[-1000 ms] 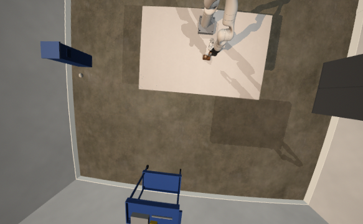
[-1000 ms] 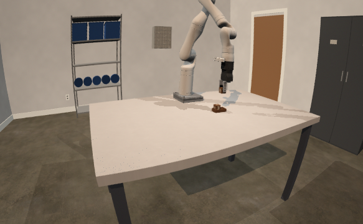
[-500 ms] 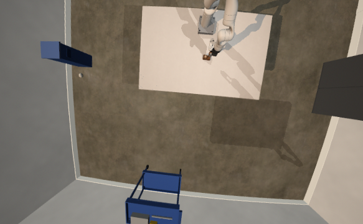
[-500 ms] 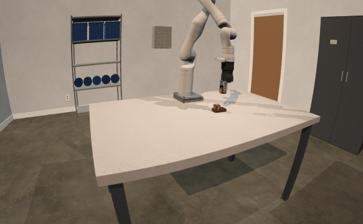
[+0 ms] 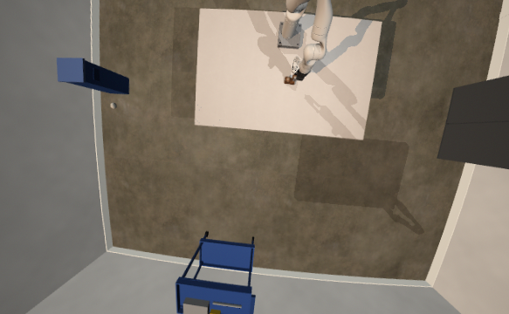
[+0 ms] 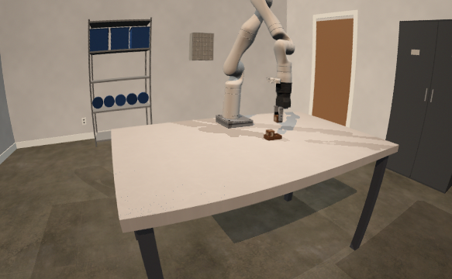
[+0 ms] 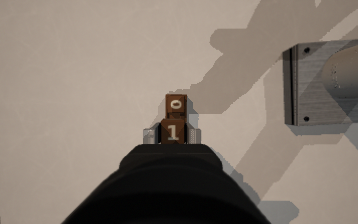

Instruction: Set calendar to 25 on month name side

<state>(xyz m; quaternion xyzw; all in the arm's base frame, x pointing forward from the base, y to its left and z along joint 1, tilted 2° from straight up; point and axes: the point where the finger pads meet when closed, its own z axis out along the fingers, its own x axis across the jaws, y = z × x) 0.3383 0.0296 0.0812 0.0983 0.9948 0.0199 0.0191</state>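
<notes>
My gripper is now 8 cm above the brown cube, 4 cm to the left of it and 1 cm past it. The rest, counted from my hand: tray: 10 cm below, 2 cm to the right, 1 cm behind.
</notes>
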